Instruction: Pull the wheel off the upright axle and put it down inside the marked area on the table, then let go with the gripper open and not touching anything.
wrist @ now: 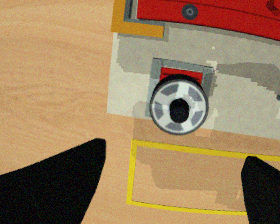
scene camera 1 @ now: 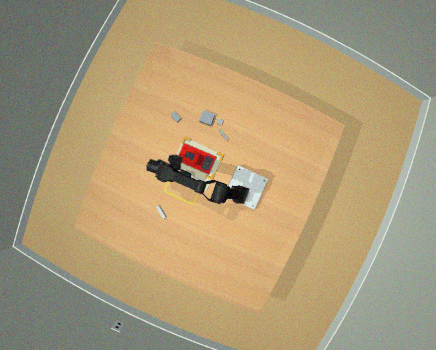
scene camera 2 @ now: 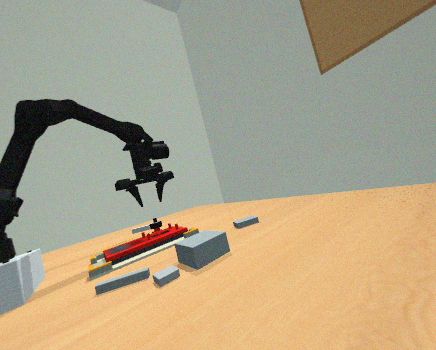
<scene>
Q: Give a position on an upright axle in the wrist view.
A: At 178,111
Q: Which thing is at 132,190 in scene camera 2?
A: The gripper.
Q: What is the gripper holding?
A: Nothing.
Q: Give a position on a wheel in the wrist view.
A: At 169,88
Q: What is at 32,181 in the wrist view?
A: The gripper.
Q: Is the gripper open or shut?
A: Open.
</scene>
